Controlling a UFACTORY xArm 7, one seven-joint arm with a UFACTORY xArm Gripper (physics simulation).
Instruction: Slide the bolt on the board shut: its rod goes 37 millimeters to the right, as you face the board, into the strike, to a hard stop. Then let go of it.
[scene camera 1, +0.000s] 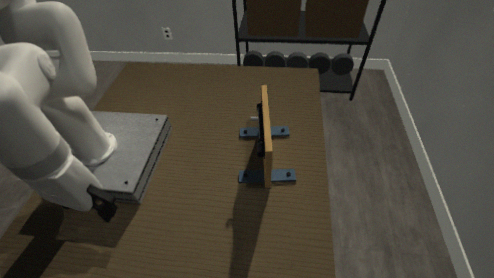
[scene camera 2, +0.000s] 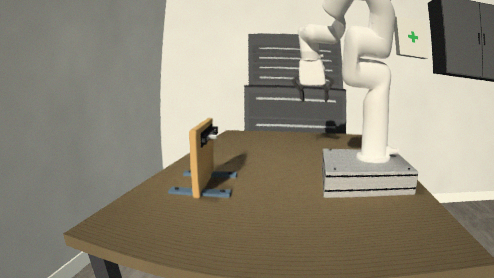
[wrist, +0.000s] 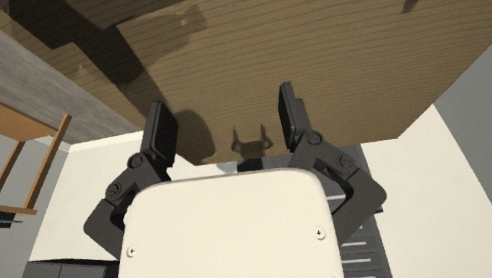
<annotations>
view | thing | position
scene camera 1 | my gripper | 91, 208
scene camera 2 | my gripper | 314, 101
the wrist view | my gripper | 223, 103
</annotations>
